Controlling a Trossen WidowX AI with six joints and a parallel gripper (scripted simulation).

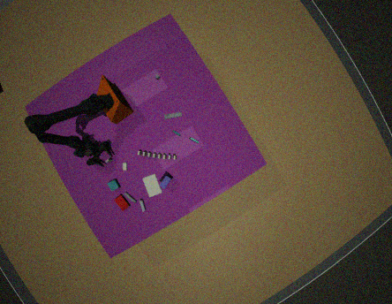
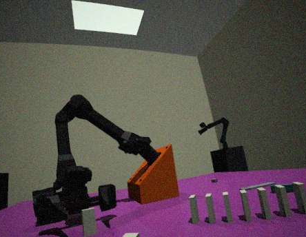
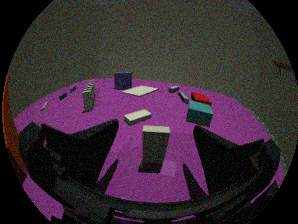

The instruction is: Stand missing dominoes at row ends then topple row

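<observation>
Right now the teal block is 15 cm ahead of my gripper tip, 6 cm to the right of it and 3 cm below it. From my gripper tip the other things lie so: red block: 28 cm ahead, 7 cm to the right, 4 cm below; white card: 27 cm ahead, 17 cm to the left, 5 cm below; blue block: 29 cm ahead, 27 cm to the left, 1 cm below.
</observation>
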